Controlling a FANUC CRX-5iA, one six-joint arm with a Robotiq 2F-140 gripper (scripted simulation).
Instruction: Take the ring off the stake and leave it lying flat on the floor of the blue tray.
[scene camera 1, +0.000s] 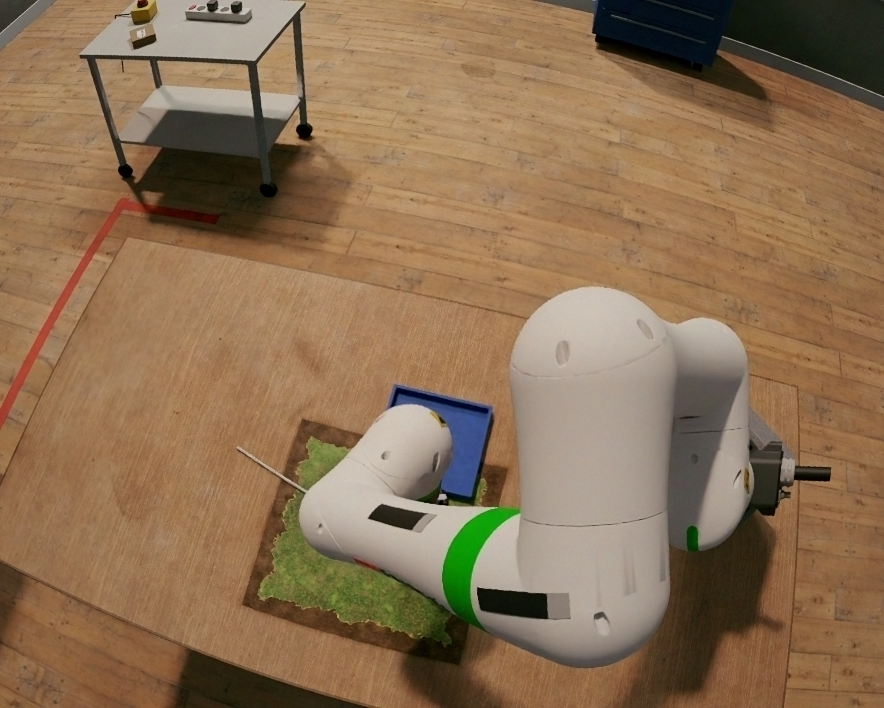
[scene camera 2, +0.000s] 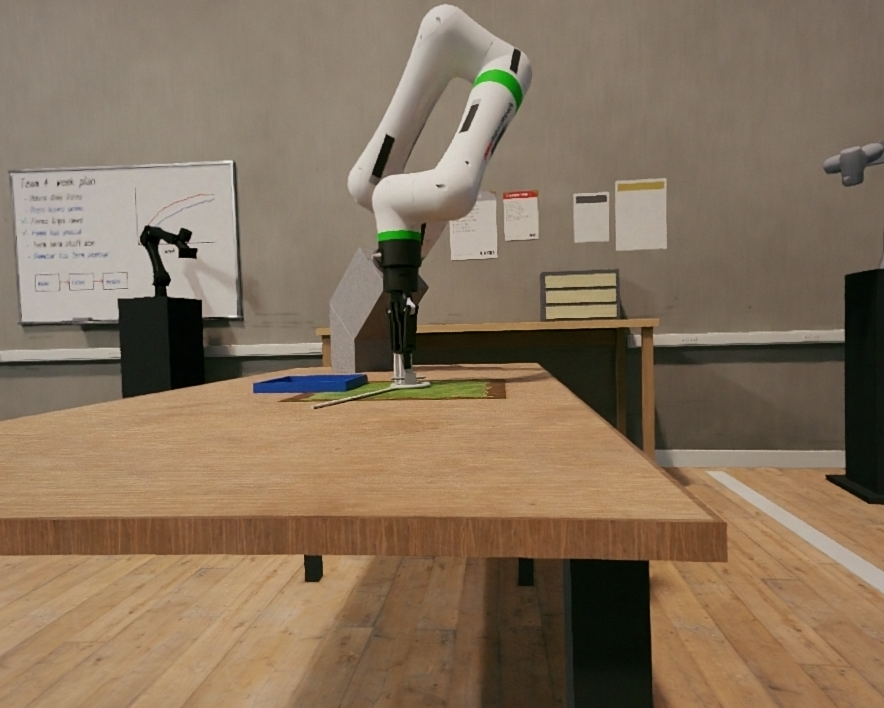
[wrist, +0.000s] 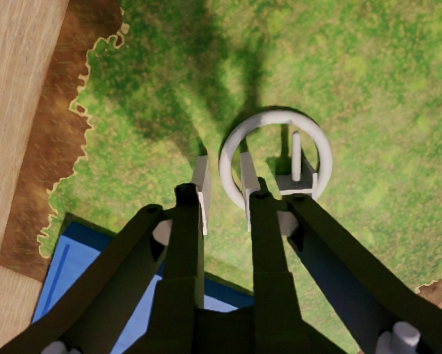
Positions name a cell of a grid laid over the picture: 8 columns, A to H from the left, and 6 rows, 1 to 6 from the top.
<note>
I see my gripper (scene camera 2: D4), a blue tray (scene camera 1: E4), a ring (wrist: F3), a grass mat (scene camera 1: C5) and a short stake (wrist: F4).
The blue tray also shows in scene camera 2 (scene camera 2: D4). My gripper is seen too in the wrist view (wrist: E3). The grass mat is seen too in scene camera 2 (scene camera 2: E4) and in the wrist view (wrist: C2).
</note>
